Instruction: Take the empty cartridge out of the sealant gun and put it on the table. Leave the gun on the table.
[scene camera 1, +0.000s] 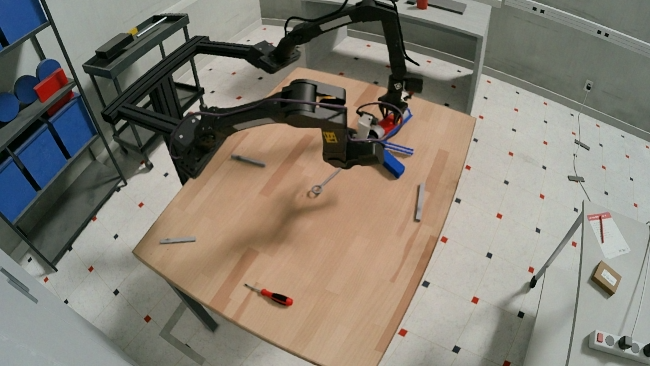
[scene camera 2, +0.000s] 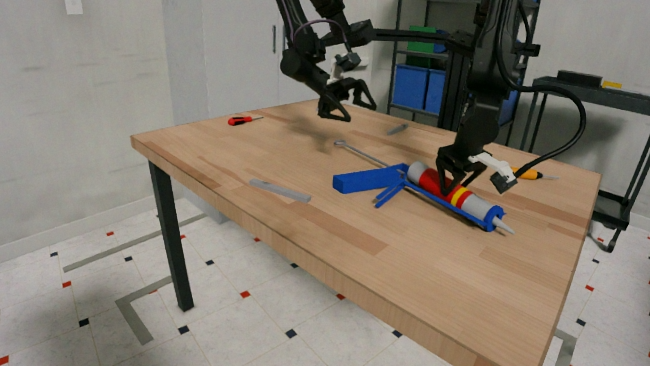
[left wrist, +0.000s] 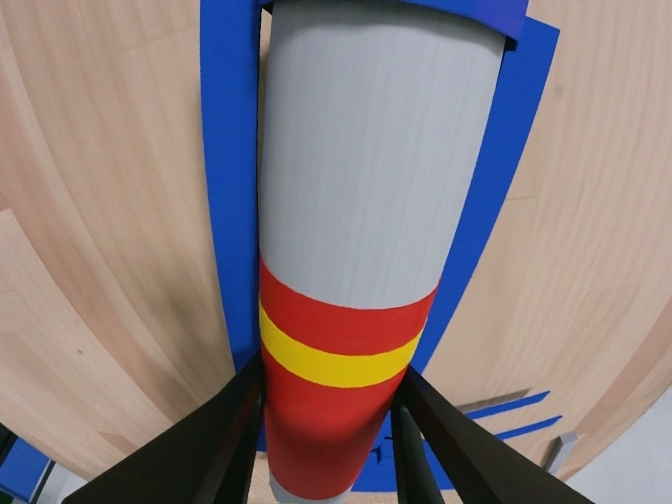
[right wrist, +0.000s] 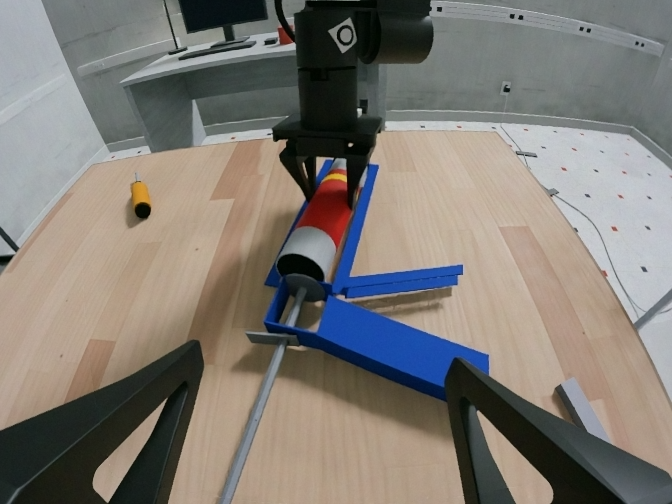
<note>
I see my left gripper (scene camera 2: 451, 192), my right gripper (scene camera 2: 363, 114), a blue sealant gun (scene camera 2: 346, 183), a grey bar (right wrist: 580, 410) and a white cartridge (left wrist: 373, 124).
The blue sealant gun also shows in the right wrist view (right wrist: 411, 357). The grey bar also shows in the left wrist view (left wrist: 565, 441). My left gripper shows as well in the left wrist view (left wrist: 331, 367) and in the right wrist view (right wrist: 331, 205).
</note>
